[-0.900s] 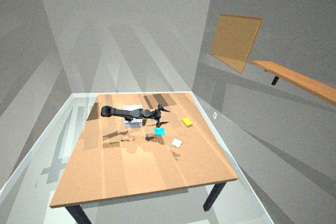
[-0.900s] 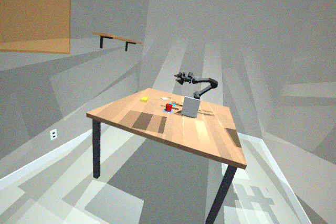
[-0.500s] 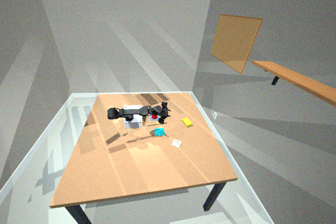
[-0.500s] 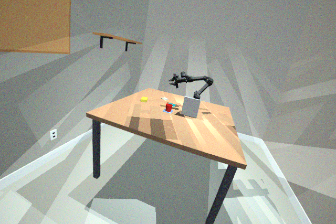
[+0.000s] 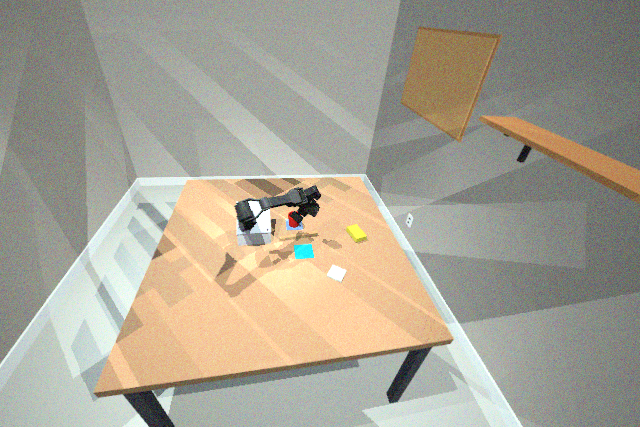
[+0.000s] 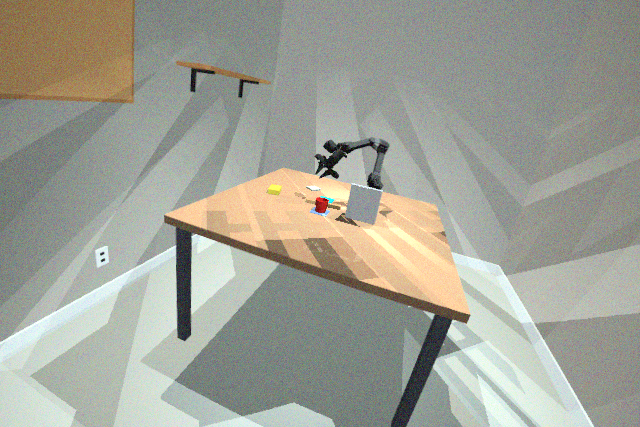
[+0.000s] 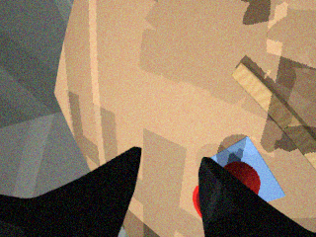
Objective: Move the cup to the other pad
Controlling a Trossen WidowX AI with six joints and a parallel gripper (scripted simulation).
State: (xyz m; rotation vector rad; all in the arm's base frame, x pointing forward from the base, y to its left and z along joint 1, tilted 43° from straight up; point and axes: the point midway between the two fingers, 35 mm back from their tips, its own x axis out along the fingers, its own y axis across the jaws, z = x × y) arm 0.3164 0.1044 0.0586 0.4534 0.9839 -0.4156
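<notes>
The red cup is 13 cm below my gripper tip, 9 cm behind it and 8 cm to the left of it. Also, from my gripper tip: cyan pad (18 cm below, 13 cm to the right, 3 cm behind); pale blue pad (18 cm below, 9 cm to the left, 9 cm behind); blue marble (16 cm below, 9 cm to the left, 7 cm behind).
</notes>
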